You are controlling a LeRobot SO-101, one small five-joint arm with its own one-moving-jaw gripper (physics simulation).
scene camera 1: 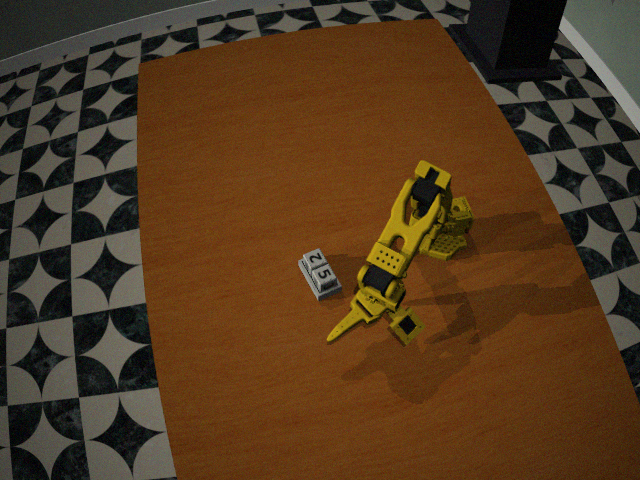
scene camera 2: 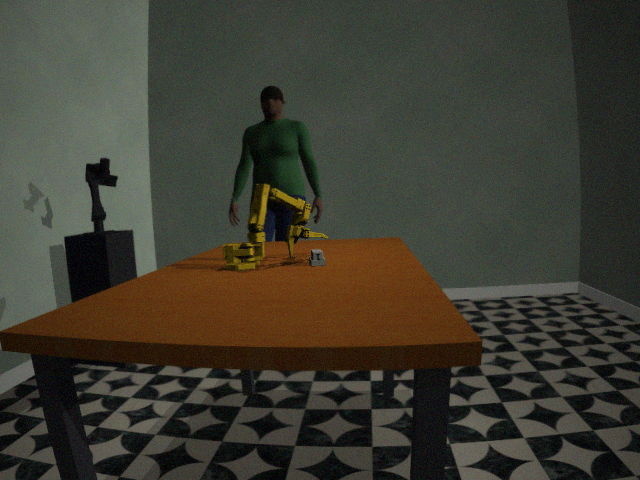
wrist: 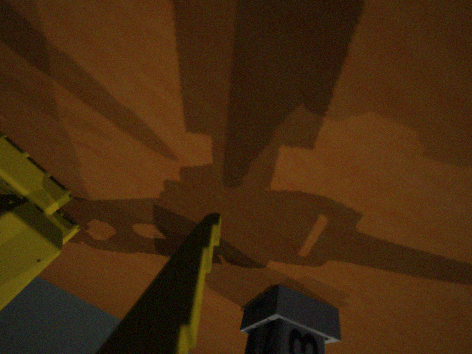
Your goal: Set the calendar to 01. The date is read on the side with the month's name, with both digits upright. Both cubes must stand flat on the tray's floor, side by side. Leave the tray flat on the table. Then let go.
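Observation:
The grey calendar tray (scene camera 1: 329,293) (scene camera 2: 317,264) (wrist: 309,309) lies flat on the table. Two cubes stand side by side on it. In scene camera 1, the upper cube (scene camera 1: 313,258) shows a 2 and the lower cube (scene camera 1: 324,275) a 5 on faces seen from above. In the wrist view, one cube (wrist: 301,343) shows a 3 on its side, cut off by the bottom edge. The month's name and date-side digits are not readable. My gripper (scene camera 1: 347,321) (scene camera 2: 309,246) (wrist: 145,222) is open and empty beside the tray, one jaw pointing down, the other outward, touching neither cube.
The wooden table (scene camera 1: 232,155) (scene camera 2: 310,310) carries the yellow arm (scene camera 1: 403,227) (scene camera 2: 258,211), whose base is on the side of the tray toward the dark pedestal (scene camera 1: 511,41) (scene camera 2: 100,263). A person in green (scene camera 2: 276,149) stands behind the table. Arm shadows fall across the tabletop.

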